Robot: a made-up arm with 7 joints. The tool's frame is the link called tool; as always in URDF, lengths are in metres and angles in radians.
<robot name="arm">
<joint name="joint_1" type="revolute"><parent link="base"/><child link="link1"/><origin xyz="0 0.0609 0" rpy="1.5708 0 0"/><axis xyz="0 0 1"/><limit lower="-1.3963" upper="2" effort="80" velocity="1.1"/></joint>
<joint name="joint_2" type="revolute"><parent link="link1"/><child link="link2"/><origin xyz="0 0 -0.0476" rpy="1.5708 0 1.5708"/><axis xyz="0 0 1"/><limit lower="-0.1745" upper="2" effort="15" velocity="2.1"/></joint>
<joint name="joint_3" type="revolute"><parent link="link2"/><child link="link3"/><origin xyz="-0.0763 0 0" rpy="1.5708 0 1.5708"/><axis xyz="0 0 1"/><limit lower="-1.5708" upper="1.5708" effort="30" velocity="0.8"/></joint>
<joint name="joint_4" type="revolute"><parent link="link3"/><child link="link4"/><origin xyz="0 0 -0.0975" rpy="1.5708 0 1.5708"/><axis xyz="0 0 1"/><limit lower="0" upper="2.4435" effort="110" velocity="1.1"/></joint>
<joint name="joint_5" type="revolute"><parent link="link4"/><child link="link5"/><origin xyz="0 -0.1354 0" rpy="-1.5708 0 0"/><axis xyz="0 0 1"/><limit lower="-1.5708" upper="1.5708" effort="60" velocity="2.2"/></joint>
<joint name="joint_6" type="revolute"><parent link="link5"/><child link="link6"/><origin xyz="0 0 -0.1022" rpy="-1.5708 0 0"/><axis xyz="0 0 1"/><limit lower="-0.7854" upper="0.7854" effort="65" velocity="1.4"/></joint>
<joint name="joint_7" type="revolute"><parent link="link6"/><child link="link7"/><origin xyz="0 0 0" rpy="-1.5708 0 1.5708"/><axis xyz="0 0 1"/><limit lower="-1.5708" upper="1.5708" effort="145" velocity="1.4"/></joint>
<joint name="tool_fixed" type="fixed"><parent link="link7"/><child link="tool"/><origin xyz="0 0 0" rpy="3.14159 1.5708 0"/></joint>
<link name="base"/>
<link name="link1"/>
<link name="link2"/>
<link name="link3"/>
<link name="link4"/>
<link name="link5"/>
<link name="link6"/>
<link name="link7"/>
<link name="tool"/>
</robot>
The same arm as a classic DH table. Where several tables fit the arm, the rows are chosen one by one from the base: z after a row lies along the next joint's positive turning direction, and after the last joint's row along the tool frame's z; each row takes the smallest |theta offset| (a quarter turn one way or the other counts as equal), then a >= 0, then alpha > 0; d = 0 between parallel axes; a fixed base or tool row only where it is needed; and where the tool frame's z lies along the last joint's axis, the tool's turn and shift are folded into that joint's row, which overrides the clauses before.
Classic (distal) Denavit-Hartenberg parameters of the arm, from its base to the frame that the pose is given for. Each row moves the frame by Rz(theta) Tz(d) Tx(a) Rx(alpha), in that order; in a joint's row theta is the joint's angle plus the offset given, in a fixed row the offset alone. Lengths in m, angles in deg.
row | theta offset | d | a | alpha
base (fixed) | 0.00 | 0.0000 | 0.0000 | 90.00
joint_1 | 90.00 | -0.1085 | 0.0000 | 90.00
joint_2 | 90.00 | 0.0000 | 0.0000 | 90.00
joint_3 | 90.00 | -0.1738 | 0.0000 | 90.00
joint_4 | 0.00 | 0.0000 | 0.0000 | -90.00
joint_5 | 0.00 | -0.2376 | 0.0000 | -90.00
joint_6 | -90.00 | 0.0000 | 0.0000 | 90.00
joint_7 | 90.00 | 0.0000 | 0.0000 | 90.00
tool (fixed) | -90.00 | 0.0000 | 0.0000 | 0.00
Joint limits (deg, base to tool): -80.00..114.59 -10.00..114.59 -90.00..90.00 0.00..140.00 -90.00..90.00 -45.00..45.00 -90.00..90.00

